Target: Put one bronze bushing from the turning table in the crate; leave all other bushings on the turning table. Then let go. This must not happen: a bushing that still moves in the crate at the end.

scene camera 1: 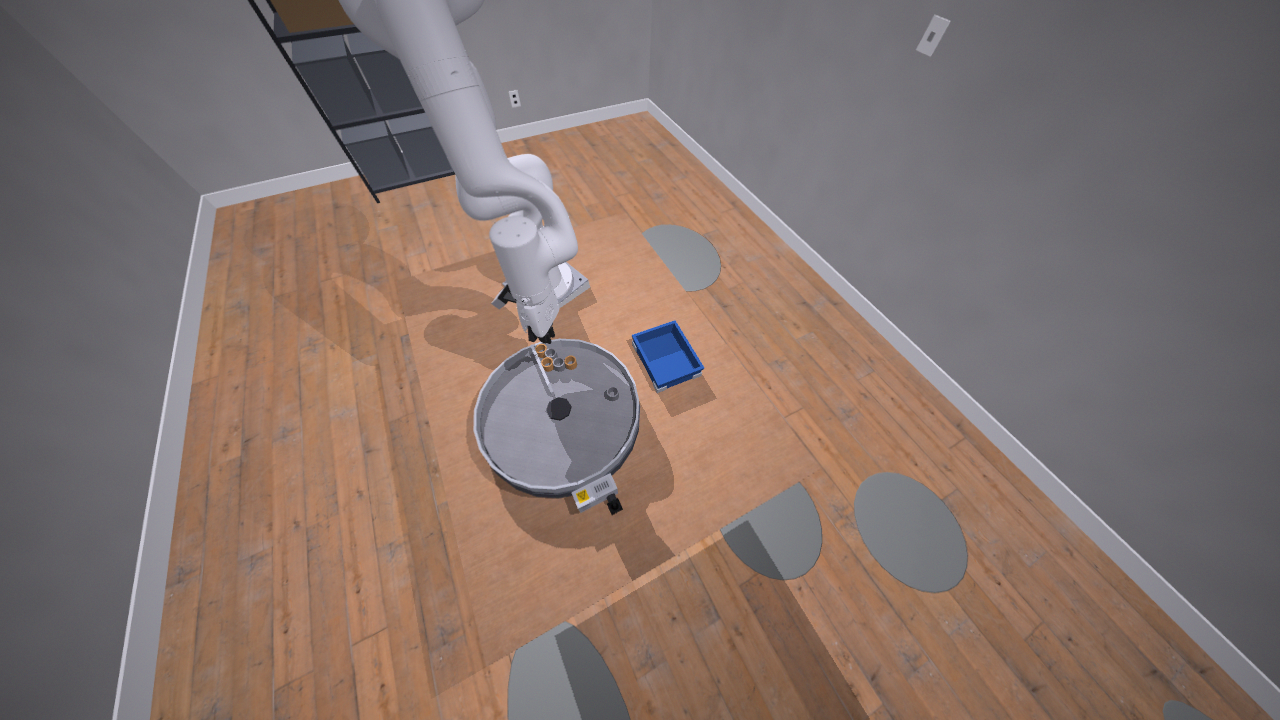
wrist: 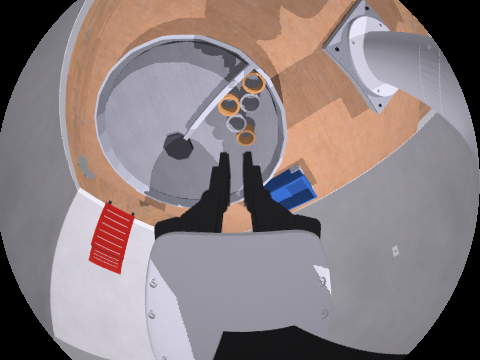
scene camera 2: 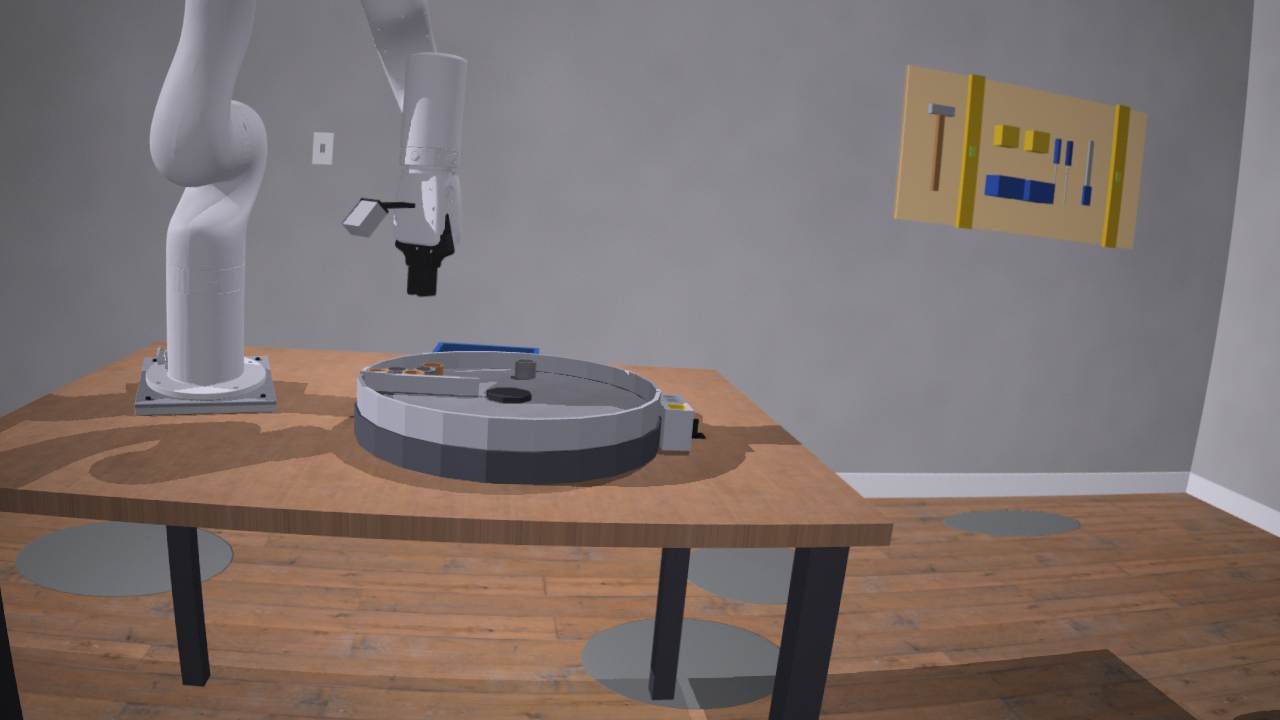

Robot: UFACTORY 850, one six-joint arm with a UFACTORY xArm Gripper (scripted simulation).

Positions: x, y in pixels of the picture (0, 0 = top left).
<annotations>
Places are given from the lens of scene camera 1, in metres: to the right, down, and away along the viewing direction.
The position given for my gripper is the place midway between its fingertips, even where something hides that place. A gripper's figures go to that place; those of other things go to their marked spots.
my gripper [scene camera 1: 547, 338]: -0.23, -0.05, 0.93
blue crate [scene camera 1: 668, 357]: 0.09, -0.01, 1.13
</annotations>
